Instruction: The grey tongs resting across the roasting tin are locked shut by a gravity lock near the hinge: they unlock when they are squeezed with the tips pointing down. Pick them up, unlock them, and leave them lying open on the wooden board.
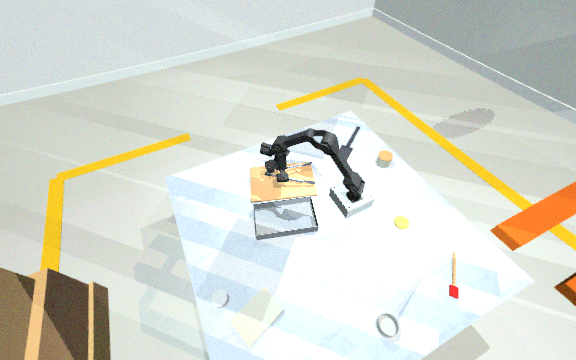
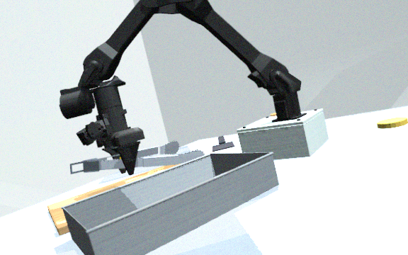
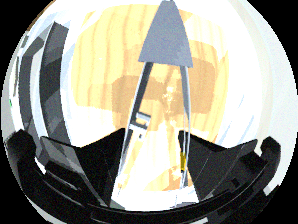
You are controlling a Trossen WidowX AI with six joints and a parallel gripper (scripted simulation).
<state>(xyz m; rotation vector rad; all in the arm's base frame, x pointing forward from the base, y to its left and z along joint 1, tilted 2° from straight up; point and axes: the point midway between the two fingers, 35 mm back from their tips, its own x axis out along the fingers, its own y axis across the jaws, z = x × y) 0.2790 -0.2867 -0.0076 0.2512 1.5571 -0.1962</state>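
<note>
The wooden board lies 40 mm below my gripper tip. Also, from my gripper tip: dark scraper 500 mm behind, 110 mm to the right, 40 mm below; then grey roasting tin 230 mm to the left, 80 mm ahead, 20 mm below; then cork-topped jar 600 mm behind, 110 mm to the left, 10 mm below.
</note>
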